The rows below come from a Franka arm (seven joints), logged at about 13 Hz.
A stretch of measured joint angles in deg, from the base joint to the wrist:
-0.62 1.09 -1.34 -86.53 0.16 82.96 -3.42
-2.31 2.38 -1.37 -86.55 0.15 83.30 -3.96
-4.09 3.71 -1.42 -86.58 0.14 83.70 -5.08
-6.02 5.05 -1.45 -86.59 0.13 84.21 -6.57
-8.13 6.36 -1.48 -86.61 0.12 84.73 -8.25
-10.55 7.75 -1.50 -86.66 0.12 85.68 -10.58
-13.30 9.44 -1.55 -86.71 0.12 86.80 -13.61
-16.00 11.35 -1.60 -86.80 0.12 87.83 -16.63
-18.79 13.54 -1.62 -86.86 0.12 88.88 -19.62
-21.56 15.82 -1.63 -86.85 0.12 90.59 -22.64
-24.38 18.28 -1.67 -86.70 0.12 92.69 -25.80
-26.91 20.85 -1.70 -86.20 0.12 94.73 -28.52
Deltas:
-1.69 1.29 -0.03 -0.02 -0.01 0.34 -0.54
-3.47 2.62 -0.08 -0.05 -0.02 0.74 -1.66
-5.40 3.96 -0.11 -0.06 -0.03 1.25 -3.15
-7.51 5.27 -0.14 -0.08 -0.04 1.77 -4.83
-9.93 6.66 -0.16 -0.13 -0.04 2.72 -7.16
-12.68 8.35 -0.21 -0.18 -0.04 3.84 -10.19
-15.38 10.26 -0.26 -0.27 -0.04 4.87 -13.21
-18.17 12.45 -0.28 -0.33 -0.04 5.92 -16.20
-20.94 14.73 -0.29 -0.32 -0.04 7.63 -19.22
-23.76 17.19 -0.33 -0.17 -0.04 9.73 -22.38
-26.29 19.76 -0.36 0.33 -0.04 11.77 -25.10

